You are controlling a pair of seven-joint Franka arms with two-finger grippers.
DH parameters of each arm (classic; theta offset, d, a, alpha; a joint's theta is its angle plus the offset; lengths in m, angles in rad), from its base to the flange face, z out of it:
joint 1: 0 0.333 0 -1.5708
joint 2: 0 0 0 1.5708
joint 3: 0 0.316 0.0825 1.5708
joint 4: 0 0 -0.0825 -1.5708
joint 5: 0 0.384 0 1.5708
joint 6: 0 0 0.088 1.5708
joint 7: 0 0.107 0 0
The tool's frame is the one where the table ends.
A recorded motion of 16 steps. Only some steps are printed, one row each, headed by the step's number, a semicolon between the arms.
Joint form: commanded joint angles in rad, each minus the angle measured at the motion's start. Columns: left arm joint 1, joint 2, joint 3, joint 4, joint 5, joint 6, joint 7; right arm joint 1, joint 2, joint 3, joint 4, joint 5, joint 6, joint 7.
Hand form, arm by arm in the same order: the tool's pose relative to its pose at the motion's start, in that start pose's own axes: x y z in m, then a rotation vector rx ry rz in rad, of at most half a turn. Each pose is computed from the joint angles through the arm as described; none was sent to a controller.
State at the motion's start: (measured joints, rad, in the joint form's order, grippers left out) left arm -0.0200 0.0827 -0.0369 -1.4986 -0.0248 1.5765 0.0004; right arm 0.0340 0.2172 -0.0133 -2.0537 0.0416 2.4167 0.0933
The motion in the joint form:
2: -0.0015 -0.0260 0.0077 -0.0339 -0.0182 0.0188 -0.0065; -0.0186 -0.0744 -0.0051 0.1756 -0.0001 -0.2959 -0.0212
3: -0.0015 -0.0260 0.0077 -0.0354 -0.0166 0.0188 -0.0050; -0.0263 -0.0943 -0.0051 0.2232 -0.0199 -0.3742 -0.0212
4: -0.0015 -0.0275 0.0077 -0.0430 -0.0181 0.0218 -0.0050; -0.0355 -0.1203 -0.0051 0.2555 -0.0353 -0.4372 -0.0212
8: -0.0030 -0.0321 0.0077 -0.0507 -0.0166 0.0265 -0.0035; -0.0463 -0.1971 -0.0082 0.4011 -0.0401 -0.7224 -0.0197
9: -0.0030 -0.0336 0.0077 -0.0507 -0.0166 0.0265 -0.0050; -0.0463 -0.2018 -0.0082 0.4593 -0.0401 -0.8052 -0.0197
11: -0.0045 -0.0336 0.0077 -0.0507 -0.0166 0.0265 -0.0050; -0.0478 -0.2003 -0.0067 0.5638 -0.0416 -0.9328 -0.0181
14: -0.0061 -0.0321 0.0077 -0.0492 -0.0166 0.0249 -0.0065; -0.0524 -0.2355 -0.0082 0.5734 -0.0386 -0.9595 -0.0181
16: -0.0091 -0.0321 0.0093 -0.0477 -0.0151 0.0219 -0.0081; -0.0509 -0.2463 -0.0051 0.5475 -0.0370 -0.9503 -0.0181
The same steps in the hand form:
2: -0.0063 -0.0012 -0.0007 -0.0168 0.0110 -0.0132; 0.0235 0.0073 -0.0952 0.0002 -0.0455 -0.0055
3: -0.0063 -0.0014 0.0000 -0.0152 0.0096 -0.0117; 0.0262 0.0116 -0.1227 -0.0171 -0.0549 -0.0097
4: -0.0066 -0.0013 0.0025 -0.0167 0.0065 -0.0119; 0.0252 0.0174 -0.1486 -0.0314 -0.0584 -0.0081
8: -0.0077 -0.0006 0.0031 -0.0150 0.0080 -0.0090; 0.0088 0.0243 -0.2412 -0.0403 -0.1205 0.0061
9: -0.0081 -0.0006 0.0023 -0.0150 0.0095 -0.0105; 0.0051 0.0238 -0.2651 -0.0416 -0.1403 0.0063
11: -0.0081 0.0003 0.0023 -0.0150 0.0095 -0.0090; -0.0007 0.0231 -0.3035 -0.0450 -0.1647 0.0081
14: -0.0078 0.0012 0.0026 -0.0150 0.0078 -0.0089; -0.0116 0.0263 -0.3267 -0.0404 -0.1468 0.0139
16: -0.0081 0.0019 0.0022 -0.0135 0.0062 -0.0090; -0.0148 0.0240 -0.3216 -0.0388 -0.1529 0.0094

